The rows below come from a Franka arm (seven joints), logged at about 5 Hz.
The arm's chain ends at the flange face. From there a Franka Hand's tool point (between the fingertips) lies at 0.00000 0.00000 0.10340 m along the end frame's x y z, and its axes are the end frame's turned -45 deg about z.
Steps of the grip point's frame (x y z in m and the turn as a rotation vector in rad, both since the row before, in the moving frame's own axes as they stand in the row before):
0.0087, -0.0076, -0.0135, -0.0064, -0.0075, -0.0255
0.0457, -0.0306, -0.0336, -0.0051, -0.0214, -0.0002
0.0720, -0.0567, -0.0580, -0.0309, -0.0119, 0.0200
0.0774, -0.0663, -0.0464, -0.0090, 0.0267, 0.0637
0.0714, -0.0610, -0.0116, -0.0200, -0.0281, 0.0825
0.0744, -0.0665, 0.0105, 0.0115, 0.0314, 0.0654
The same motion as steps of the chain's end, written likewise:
0.0008, -0.0125, -0.0135, -0.0098, -0.0008, -0.0255
0.0119, -0.0559, -0.0336, -0.0187, -0.0115, -0.0002
0.0095, -0.0941, -0.0579, -0.0303, 0.0134, 0.0200
0.0052, -0.1004, -0.0464, 0.0125, 0.0252, 0.0637
0.0081, -0.0971, -0.0115, -0.0340, -0.0057, 0.0825
0.0040, -0.0965, 0.0106, 0.0303, 0.0141, 0.0654

